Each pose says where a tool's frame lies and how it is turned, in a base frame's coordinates. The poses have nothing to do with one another.
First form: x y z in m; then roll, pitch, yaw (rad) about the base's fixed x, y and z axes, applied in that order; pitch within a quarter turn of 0, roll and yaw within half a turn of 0.
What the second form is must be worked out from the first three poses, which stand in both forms.
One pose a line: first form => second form
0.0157, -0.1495, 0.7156, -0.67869, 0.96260, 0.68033 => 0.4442, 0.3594, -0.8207, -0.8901, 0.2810, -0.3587, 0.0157, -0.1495, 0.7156
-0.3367, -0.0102, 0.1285, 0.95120, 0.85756, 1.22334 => 0.2228, 0.6152, -0.7562, -0.3364, 0.7766, 0.5327, -0.3367, -0.0102, 0.1285
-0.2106, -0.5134, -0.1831, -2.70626, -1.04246, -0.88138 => 0.3206, -0.3890, 0.8636, -0.4680, -0.8578, -0.2126, -0.2106, -0.5134, -0.1831
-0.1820, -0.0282, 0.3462, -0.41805, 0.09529, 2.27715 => -0.6461, 0.7573, -0.0951, -0.6701, -0.6226, -0.4041, -0.1820, -0.0282, 0.3462
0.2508, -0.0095, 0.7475, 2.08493, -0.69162, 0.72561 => 0.5762, 0.5111, 0.6378, -0.0891, -0.7364, 0.6706, 0.2508, -0.0095, 0.7475
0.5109, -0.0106, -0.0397, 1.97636, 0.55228, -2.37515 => -0.6133, -0.5905, -0.5246, -0.6209, -0.0501, 0.7823, 0.5109, -0.0106, -0.0397
